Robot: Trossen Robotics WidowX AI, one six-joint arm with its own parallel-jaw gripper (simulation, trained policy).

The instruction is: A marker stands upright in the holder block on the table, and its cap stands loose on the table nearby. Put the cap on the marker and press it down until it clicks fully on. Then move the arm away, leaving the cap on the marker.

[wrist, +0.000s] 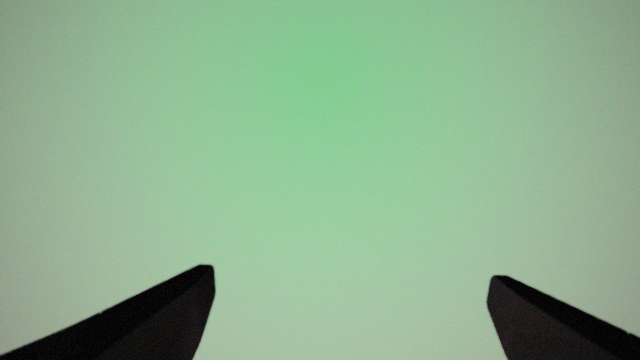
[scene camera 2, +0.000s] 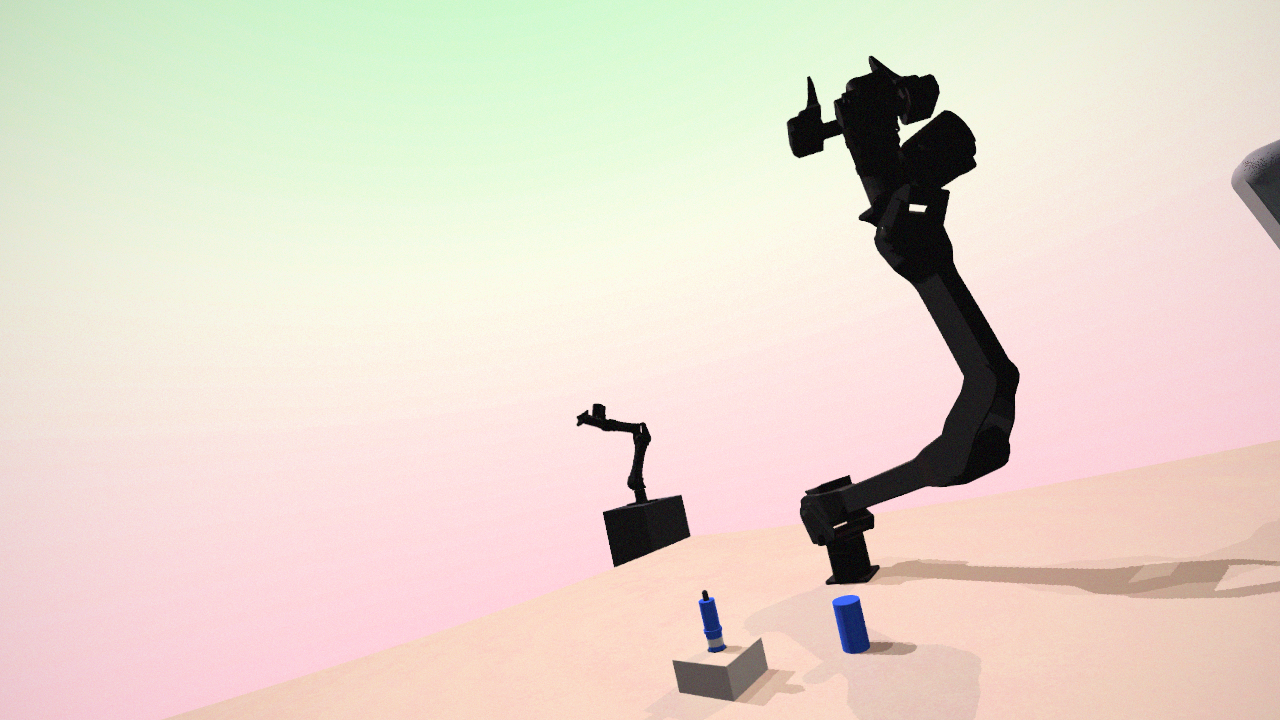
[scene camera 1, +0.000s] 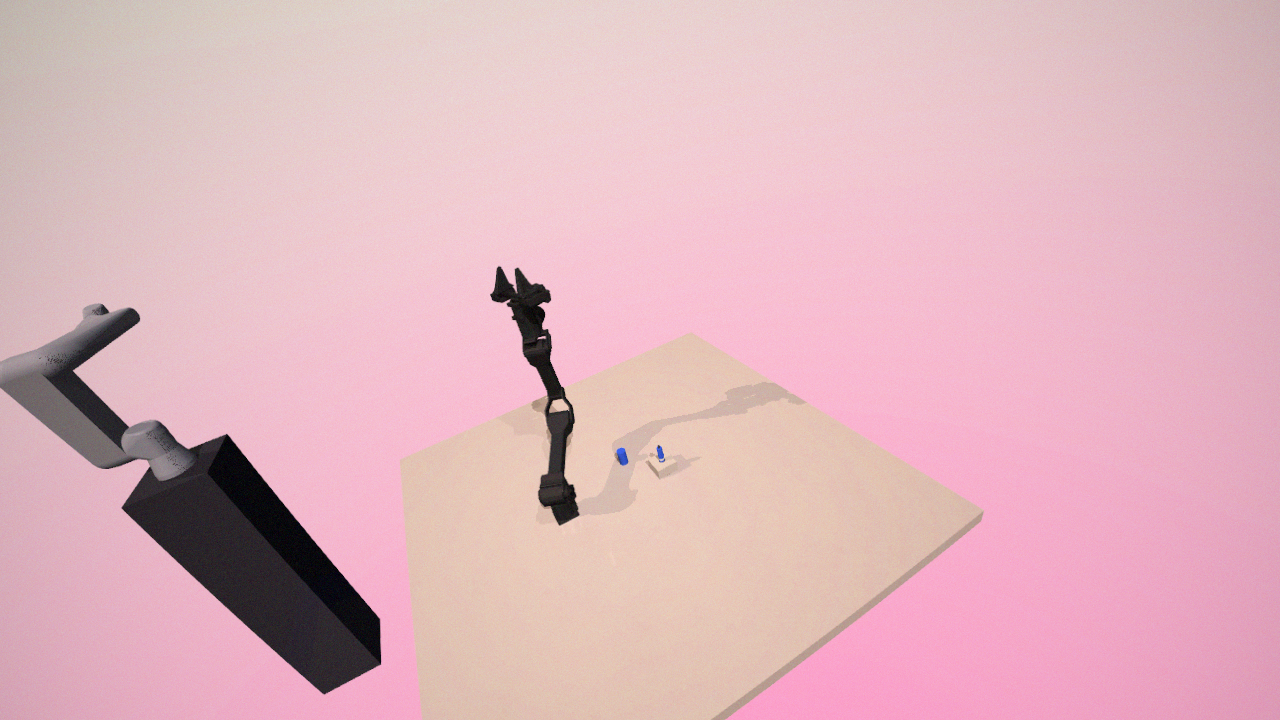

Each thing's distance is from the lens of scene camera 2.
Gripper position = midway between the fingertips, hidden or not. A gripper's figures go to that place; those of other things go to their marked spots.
my gripper (scene camera 2: 838, 68): 0.73 m
blue cap (scene camera 2: 849, 615): 0.53 m
